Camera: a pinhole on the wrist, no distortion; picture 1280 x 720 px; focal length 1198.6 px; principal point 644.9 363.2 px. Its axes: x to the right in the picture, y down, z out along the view. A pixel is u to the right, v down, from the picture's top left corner.
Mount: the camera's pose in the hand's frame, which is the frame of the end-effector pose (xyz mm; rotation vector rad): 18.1 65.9 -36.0 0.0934 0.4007 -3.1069
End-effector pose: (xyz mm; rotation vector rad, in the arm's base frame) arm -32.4 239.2 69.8 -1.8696 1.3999 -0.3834
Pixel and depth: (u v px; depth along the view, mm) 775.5 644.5 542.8
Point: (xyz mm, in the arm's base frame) 363.0 501.7 -79.5
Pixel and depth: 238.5 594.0 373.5
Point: 278.1 259.1 -94.0
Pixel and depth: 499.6 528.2 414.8
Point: 272.2 346.0 -107.6
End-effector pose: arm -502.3 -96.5 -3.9 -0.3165 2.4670 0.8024
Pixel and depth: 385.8 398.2 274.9
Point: -455.7 29.5 -201.9
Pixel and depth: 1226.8 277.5 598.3
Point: -11.5 207.6 -225.9
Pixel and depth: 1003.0 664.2 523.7
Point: -118.1 15.1 -299.9
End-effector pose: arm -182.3 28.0 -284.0 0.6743 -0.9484 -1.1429
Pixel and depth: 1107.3 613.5 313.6
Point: -446.7 124.1 -270.0
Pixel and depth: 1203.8 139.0 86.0
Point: -202.3 72.7 -218.6
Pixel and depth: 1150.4 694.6 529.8
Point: -681.2 196.4 -329.7
